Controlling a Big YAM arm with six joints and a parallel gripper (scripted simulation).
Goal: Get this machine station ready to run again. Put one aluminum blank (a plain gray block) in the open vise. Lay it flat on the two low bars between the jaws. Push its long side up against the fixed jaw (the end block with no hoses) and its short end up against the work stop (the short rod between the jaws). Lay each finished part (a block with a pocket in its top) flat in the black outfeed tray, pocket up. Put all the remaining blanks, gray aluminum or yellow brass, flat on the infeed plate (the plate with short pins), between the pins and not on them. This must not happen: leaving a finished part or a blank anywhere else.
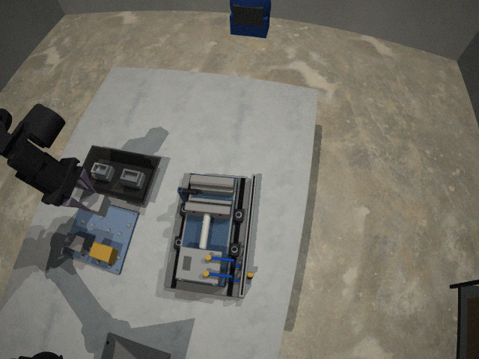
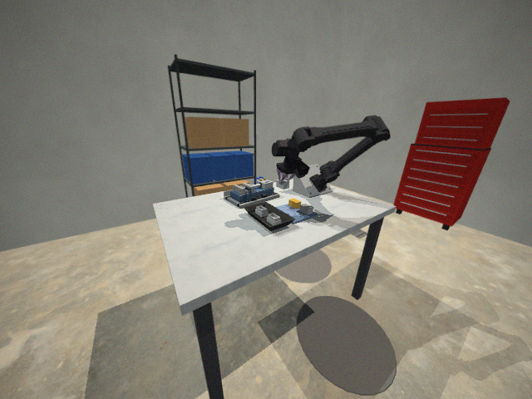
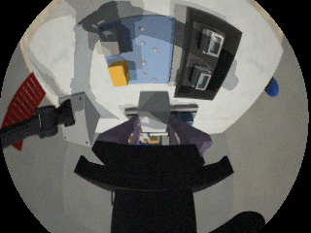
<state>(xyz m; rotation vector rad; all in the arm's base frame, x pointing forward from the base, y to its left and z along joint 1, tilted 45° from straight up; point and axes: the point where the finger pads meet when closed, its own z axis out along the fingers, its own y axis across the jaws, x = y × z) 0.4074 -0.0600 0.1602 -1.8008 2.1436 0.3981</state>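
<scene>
Right now my hand is 2 cm above the gray aluminum blank and 1 cm to the left of it. Round my hand: blue vise: 25 cm to the right, 13 cm below; pale rod: 25 cm to the right, 9 cm below, 2 cm behind; brass blank: 14 cm below, 9 cm behind, 1 cm to the left.
</scene>
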